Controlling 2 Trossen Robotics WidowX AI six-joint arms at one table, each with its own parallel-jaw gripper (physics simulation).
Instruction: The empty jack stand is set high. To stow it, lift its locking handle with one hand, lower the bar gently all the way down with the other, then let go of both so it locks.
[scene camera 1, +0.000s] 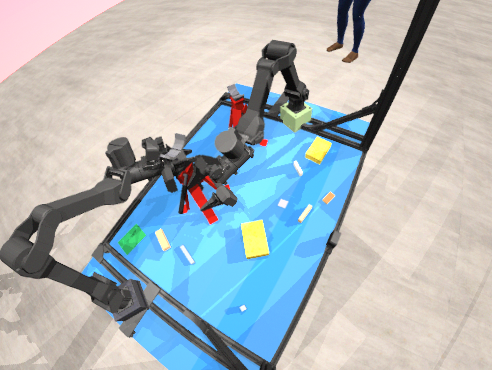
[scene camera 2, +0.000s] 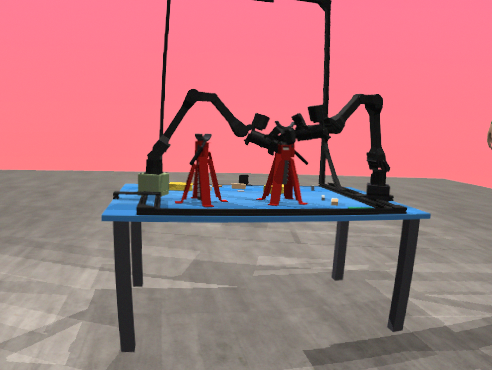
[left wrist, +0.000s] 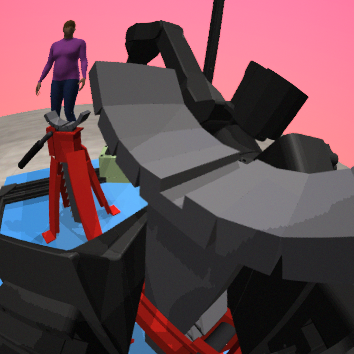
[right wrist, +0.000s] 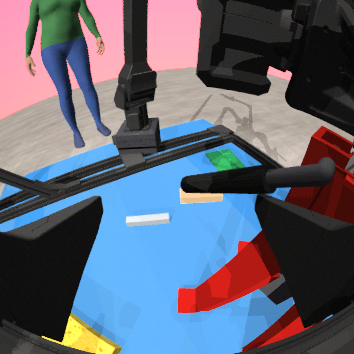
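Note:
The red jack stand (scene camera 1: 197, 194) (scene camera 2: 281, 176) stands on the blue table, left of the middle in scene camera 1. Its grey saddle (scene camera 1: 179, 144) (left wrist: 168, 147) tops the bar. My left gripper (scene camera 1: 175, 161) (scene camera 2: 286, 129) (left wrist: 181, 213) is shut on the bar just under the saddle. The black locking handle (scene camera 1: 182, 200) (scene camera 2: 301, 158) (right wrist: 256, 179) sticks out sideways from the stand. My right gripper (scene camera 1: 204, 183) (right wrist: 180, 203) is open beside the stand's legs, and the handle passes just above one finger without being gripped.
A second red jack stand (scene camera 1: 237, 110) (scene camera 2: 202, 172) (left wrist: 70, 175) stands at the back. Two yellow sponges (scene camera 1: 254, 238) (scene camera 1: 319, 149), a green block (scene camera 1: 131, 238) (right wrist: 225, 159) and several small blocks lie about. A black frame (scene camera 1: 318, 264) rims the table. An olive box (scene camera 1: 296, 115) carries the right arm's base.

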